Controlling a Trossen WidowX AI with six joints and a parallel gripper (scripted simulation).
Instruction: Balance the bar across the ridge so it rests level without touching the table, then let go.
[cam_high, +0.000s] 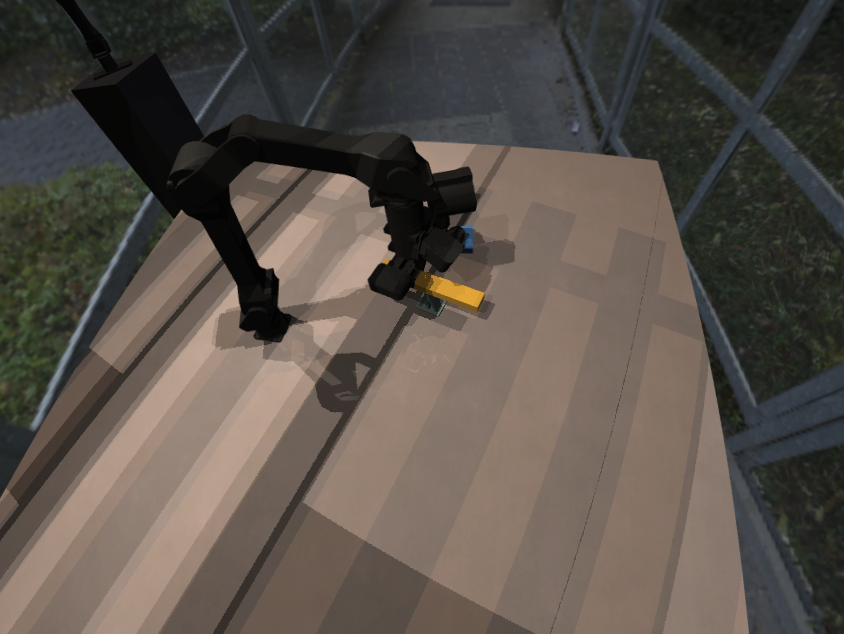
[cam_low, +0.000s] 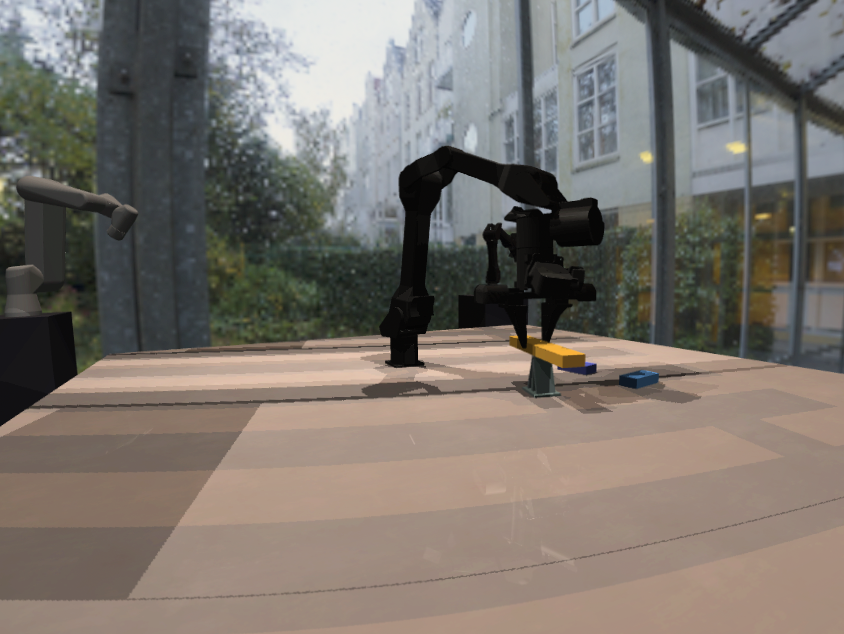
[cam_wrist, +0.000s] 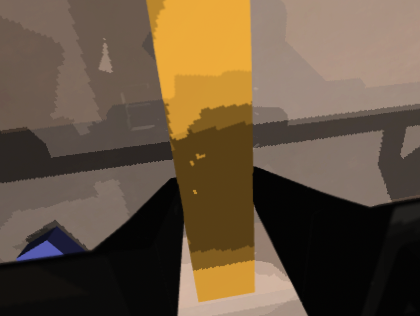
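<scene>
Right now the orange bar is 3 cm ahead of my gripper tip and 1 cm to the right of it. Round my gripper tip: light blue block (7 cm ahead, 17 cm to the left, 6 cm below); then dark blue block (6 cm behind, 15 cm to the left, 6 cm below).
</scene>
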